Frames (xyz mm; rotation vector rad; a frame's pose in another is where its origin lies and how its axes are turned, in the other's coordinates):
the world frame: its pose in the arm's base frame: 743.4 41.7 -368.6 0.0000 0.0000 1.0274
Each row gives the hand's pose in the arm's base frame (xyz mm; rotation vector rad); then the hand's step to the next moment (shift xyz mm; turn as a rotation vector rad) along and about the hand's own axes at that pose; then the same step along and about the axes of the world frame.
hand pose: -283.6 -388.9 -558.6 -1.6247 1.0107 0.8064
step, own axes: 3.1 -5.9 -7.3 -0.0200 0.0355 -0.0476
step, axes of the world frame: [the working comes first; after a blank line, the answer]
step, axes of the arm's base frame: 6.8 -7.0 1.6 -0.0394 -0.0461 0.0156

-2.4 -9.5 1.6 -0.0599 0.0099 0.0156
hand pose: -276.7 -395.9 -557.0 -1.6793 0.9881 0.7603
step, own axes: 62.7 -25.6 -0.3 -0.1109 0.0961 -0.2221
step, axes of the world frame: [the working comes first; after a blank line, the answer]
step, axes of the arm's base frame: 52.0 -12.0 -41.8 -0.1307 -0.1995 0.1182

16.6 -50.7 -41.8 -0.2383 0.0088 0.1182
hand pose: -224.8 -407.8 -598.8 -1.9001 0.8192 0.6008
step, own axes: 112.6 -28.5 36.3 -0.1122 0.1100 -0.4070
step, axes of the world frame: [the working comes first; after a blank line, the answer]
step, axes of the arm's base frame: 92.9 9.6 -78.0 -0.1302 -0.3701 0.1908

56.3 -74.5 -78.0 -0.3841 -0.0799 0.1908
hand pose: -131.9 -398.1 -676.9 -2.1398 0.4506 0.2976
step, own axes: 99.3 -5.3 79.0 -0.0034 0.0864 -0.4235
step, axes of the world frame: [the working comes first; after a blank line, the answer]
step, axes of the arm's base frame: 88.6 47.3 -77.7 -0.0210 -0.3938 0.1770

86.3 -51.4 -77.7 -0.3479 -0.1856 0.1770
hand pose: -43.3 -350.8 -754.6 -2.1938 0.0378 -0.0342
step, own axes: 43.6 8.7 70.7 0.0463 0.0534 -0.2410
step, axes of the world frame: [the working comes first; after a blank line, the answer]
step, axes of the arm's base frame: 46.2 50.5 -47.9 0.0362 -0.2285 0.0978

67.1 -13.4 -47.9 -0.1769 -0.1491 0.0978
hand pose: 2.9 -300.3 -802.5 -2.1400 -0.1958 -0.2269
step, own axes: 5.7 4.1 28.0 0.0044 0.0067 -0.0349
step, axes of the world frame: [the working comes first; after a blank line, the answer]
step, axes of the arm's base frame: 8.9 21.5 -17.1 0.0028 -0.0326 0.0145

23.0 3.5 -17.1 -0.0265 -0.0192 0.0145
